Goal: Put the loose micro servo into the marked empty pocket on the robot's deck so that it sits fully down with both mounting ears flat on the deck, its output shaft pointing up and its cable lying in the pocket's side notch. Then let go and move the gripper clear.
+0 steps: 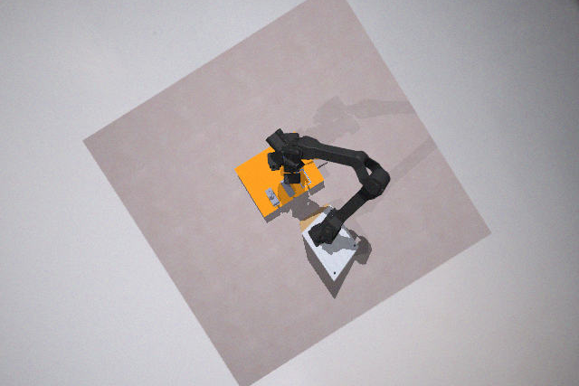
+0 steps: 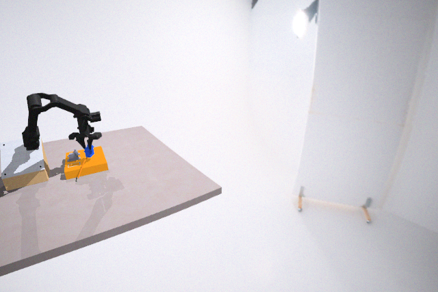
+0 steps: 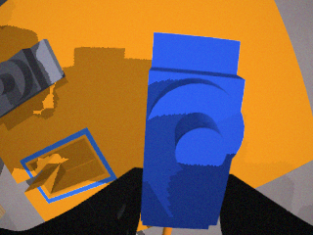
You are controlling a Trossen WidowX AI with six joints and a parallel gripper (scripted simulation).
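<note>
Right now the orange robot deck is 10 cm below my gripper tip, 7 cm to the left of it and 1 cm ahead of it.
</note>
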